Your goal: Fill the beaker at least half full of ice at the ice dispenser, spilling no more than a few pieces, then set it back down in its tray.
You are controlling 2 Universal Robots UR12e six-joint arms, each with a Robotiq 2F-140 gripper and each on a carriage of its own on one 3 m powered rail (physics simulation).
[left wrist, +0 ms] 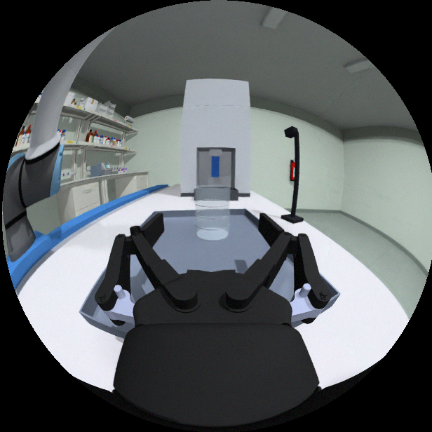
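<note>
A clear glass beaker (212, 217) stands upright in the grey-blue tray (172, 235), toward the tray's far end. No ice shows in it. My left gripper (210, 221) is open, its two black fingers wide apart over the tray. The beaker is ahead of the fingers, centred between them, and I see no contact. The tall white ice dispenser (215, 125) stands beyond the tray, with a recess and a blue strip in its front. The beaker's rim overlaps the dispenser's base in this view. My right gripper does not show.
A black stand (296, 175) rises from the white table (320, 260) at the right. A blue rail (95, 212) runs along the left, with a grey robot arm (47, 115) above it. Shelves with bottles (100, 145) are at the back left. A red extinguisher (292, 171) hangs on the wall.
</note>
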